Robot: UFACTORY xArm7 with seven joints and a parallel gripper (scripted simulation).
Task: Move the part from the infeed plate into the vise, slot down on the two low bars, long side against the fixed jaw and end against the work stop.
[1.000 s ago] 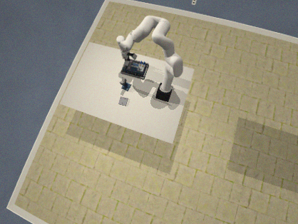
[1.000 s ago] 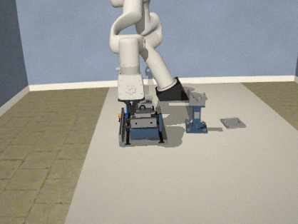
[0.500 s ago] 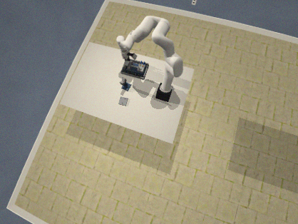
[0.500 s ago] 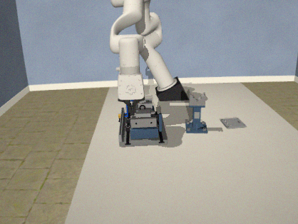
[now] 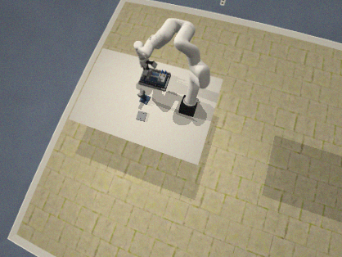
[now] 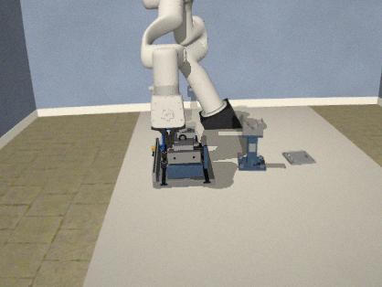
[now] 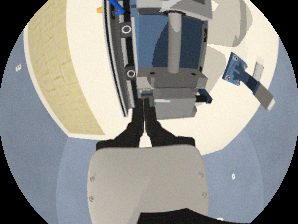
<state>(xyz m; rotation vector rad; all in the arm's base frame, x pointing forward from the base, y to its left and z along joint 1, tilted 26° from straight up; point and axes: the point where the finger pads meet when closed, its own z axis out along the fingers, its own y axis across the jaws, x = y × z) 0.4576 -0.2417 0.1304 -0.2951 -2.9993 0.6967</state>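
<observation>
My gripper is now 40 mm to the right of the part, 30 mm above it and 10 mm short of it. From my hand the other things lie so: V-block post 280 mm to the left, 60 mm below; then air cylinder 160 mm behind, 70 mm to the left, 40 mm below; then infeed plate 460 mm to the left, 120 mm below.
</observation>
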